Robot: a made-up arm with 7 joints. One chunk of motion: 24 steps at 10 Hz.
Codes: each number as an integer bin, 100 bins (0 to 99) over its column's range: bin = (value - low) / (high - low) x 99, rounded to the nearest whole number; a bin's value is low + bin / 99 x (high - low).
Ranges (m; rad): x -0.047..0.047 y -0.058..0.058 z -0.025..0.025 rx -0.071..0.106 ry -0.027..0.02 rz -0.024..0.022
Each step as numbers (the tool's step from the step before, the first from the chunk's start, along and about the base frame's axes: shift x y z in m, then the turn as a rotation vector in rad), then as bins.
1 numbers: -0.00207 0.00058 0.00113 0.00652 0.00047 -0.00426
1 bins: 47 50 52 43 58 42
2 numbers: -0.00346 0.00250 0.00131 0.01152 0.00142 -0.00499
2 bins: 46 52 52 46 60 41
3 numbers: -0.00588 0.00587 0.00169 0.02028 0.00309 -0.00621
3 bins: 43 55 53 51 63 38
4 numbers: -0.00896 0.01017 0.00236 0.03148 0.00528 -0.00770
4 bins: 40 58 54 57 68 35
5 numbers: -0.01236 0.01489 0.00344 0.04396 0.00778 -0.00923
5 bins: 36 62 56 64 73 32
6 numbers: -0.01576 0.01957 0.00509 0.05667 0.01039 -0.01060
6 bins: 33 66 60 71 79 29
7 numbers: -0.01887 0.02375 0.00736 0.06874 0.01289 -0.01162
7 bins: 30 70 64 78 84 27
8 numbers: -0.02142 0.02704 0.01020 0.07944 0.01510 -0.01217
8 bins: 27 73 70 84 89 25
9 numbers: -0.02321 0.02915 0.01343 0.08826 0.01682 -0.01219
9 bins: 25 74 76 89 92 25
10 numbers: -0.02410 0.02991 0.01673 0.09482 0.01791 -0.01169
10 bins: 24 75 83 93 95 26
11 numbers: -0.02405 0.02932 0.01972 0.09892 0.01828 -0.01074
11 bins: 24 75 89 95 95 29
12 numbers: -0.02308 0.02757 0.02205 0.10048 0.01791 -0.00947
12 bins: 25 73 93 96 95 31
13 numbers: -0.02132 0.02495 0.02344 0.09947 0.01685 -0.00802
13 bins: 27 71 96 95 92 34
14 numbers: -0.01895 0.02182 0.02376 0.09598 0.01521 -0.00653
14 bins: 30 68 97 93 89 38
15 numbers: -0.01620 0.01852 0.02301 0.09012 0.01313 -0.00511
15 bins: 32 65 95 90 85 41
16 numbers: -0.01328 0.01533 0.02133 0.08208 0.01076 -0.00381
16 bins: 36 63 92 86 80 43
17 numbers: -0.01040 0.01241 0.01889 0.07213 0.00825 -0.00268
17 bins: 39 60 87 80 74 46
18 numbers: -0.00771 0.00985 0.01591 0.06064 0.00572 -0.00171
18 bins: 41 58 81 74 69 48
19 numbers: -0.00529 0.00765 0.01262 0.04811 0.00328 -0.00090
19 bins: 44 56 74 67 64 50
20 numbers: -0.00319 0.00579 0.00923 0.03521 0.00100 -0.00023
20 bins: 46 54 68 59 59 51
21 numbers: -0.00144 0.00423 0.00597 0.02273 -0.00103 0.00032
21 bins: 48 53 61 52 55 52
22 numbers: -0.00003 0.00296 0.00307 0.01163 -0.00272 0.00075
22 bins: 49 52 56 46 51 53
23 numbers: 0.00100 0.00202 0.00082 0.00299 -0.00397 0.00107
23 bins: 51 51 51 41 49 54
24 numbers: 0.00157 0.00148 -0.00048 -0.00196 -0.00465 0.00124
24 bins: 51 51 49 39 47 54
